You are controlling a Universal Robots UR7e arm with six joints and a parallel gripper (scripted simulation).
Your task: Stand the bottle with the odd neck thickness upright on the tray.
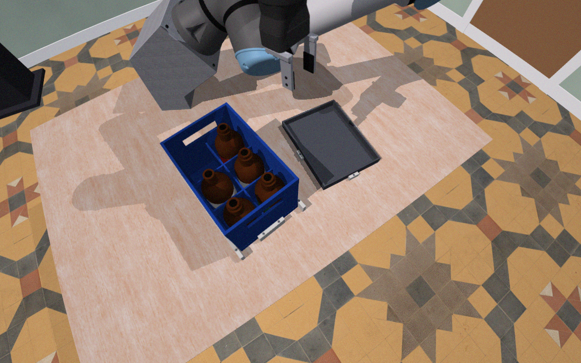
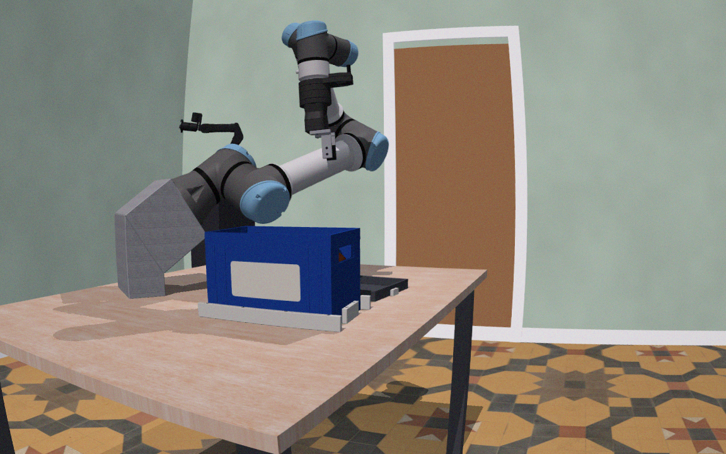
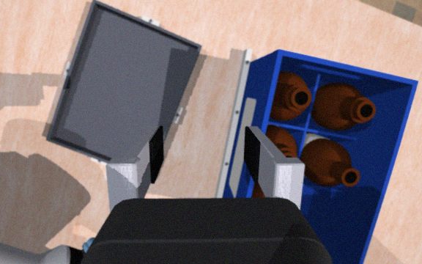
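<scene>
Right now the blue crate is 260 mm below my hand, 170 mm to the right of it and 20 mm ahead of it. Also, from my hand: glass bottle 260 mm below, 160 mm to the right, 80 mm behind; dark tray 330 mm below, 120 mm to the left, 40 mm behind.
</scene>
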